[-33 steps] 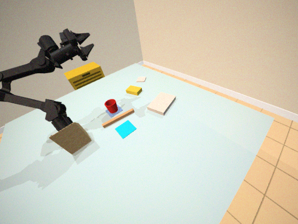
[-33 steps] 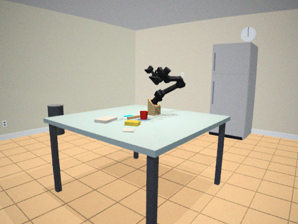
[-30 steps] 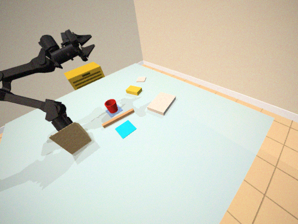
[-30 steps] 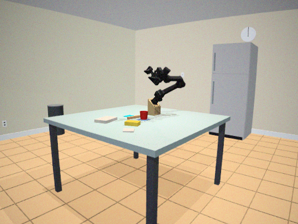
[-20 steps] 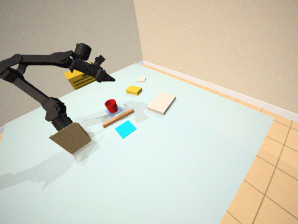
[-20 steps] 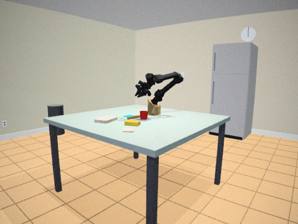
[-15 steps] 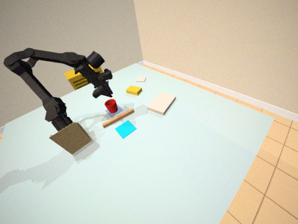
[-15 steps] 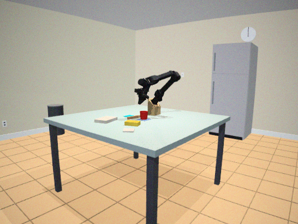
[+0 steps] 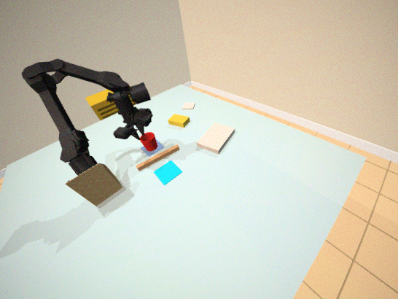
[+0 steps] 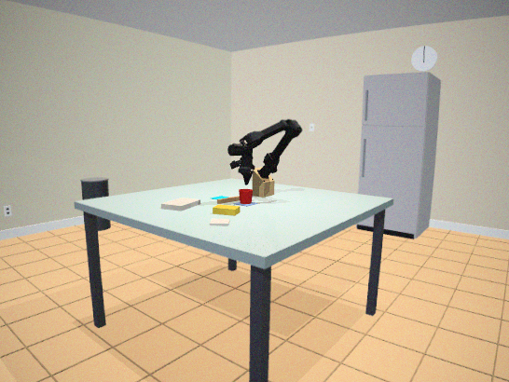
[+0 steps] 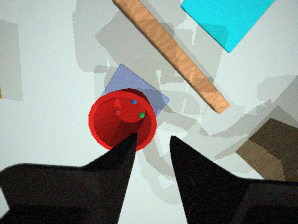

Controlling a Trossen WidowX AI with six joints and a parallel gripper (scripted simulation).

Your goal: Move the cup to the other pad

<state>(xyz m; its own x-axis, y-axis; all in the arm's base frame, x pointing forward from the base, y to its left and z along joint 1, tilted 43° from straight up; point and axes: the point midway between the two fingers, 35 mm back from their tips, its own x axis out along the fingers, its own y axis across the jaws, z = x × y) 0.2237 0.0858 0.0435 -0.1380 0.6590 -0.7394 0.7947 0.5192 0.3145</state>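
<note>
Right now my gripper tip is 3 cm short of the red cup, 2 cm to the right of it and 6 cm above it. Also, from my gripper tip: wooden bar: 2 cm ahead, 8 cm to the right, 10 cm below; pale blue pad: 3 cm ahead, 2 cm to the left, 11 cm below; green marble: 1 cm ahead, 2 cm to the left, 8 cm below.
</note>
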